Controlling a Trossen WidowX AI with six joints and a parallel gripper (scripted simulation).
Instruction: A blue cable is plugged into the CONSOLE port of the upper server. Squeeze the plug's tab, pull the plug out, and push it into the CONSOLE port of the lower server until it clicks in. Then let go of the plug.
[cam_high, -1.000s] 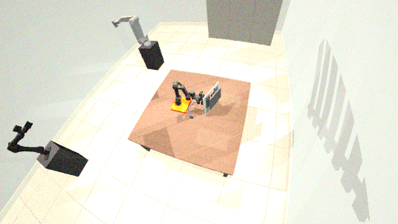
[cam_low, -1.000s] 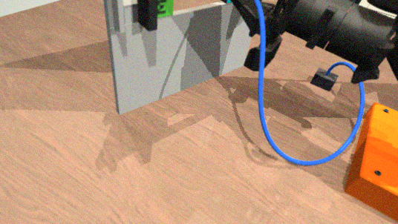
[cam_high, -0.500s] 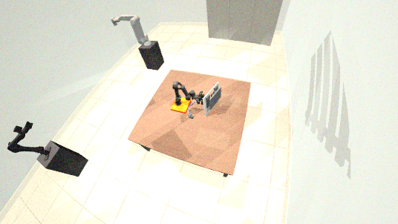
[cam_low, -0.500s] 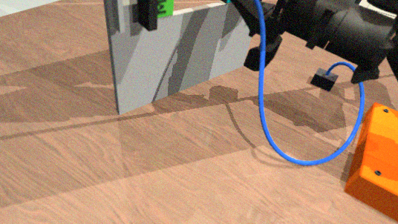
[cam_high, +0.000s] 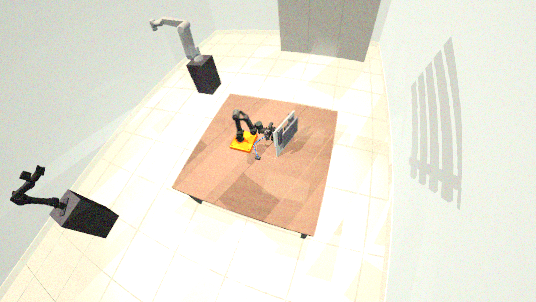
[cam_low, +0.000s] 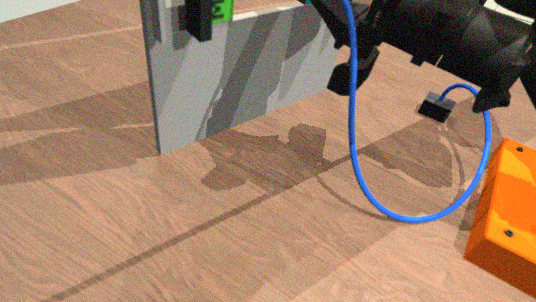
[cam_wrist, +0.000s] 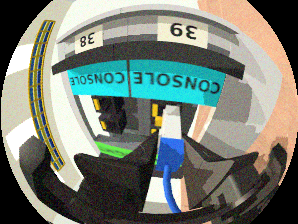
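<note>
The plug is right at my gripper tip. The rest, counted from my gripper tip: black anchor block 170 mm behind, 180 mm to the right, 180 mm below.
</note>
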